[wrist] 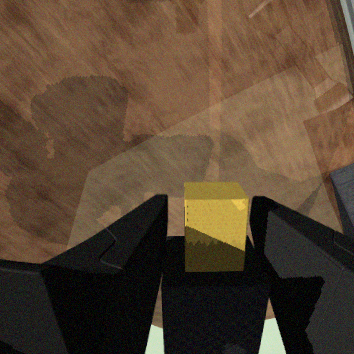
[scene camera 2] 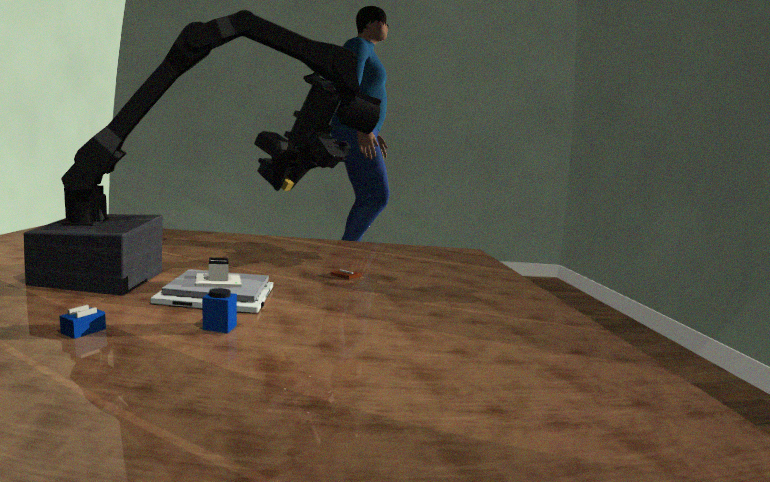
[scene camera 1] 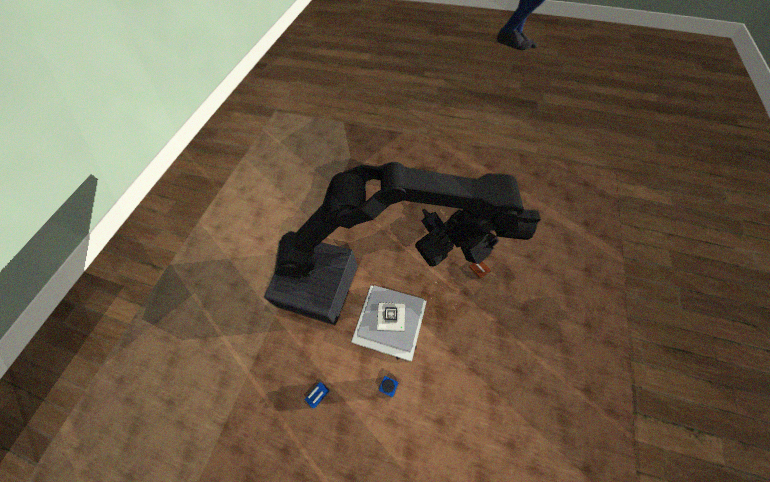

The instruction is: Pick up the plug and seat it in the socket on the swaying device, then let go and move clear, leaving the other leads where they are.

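Note:
The yellow block-shaped plug is between the fingers of my gripper, which is shut on it. The gripper is high above the table and tilted, to the right of the device in scene camera 2. The plug is hidden in scene camera 1. The device has a grey plate on a white base. On the plate, a small pale square pad carries the upright, dark-rimmed socket. The socket does not show in the wrist view.
A blue block with two pale bars and a blue box with a round dark top stand near the device. A flat red-orange piece lies beyond it. A person stands behind the table.

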